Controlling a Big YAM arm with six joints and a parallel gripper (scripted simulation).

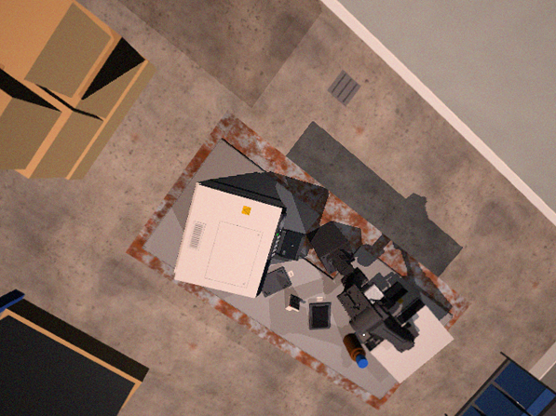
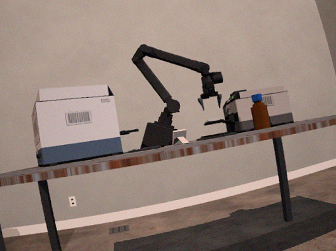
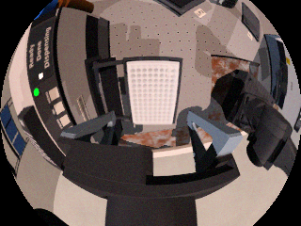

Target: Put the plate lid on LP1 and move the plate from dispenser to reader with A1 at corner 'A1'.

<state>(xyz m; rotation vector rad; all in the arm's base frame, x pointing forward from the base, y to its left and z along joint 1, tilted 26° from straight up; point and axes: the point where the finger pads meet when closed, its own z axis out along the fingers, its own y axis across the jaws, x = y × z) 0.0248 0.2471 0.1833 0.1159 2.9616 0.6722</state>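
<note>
The white well plate lies 1 cm behind my hand and 7 cm below it. Also, from my hand: brown capped bottle: 26 cm ahead, 19 cm to the left, 6 cm below; then plate lid: 28 cm ahead, 6 cm to the right, 16 cm below.
</note>
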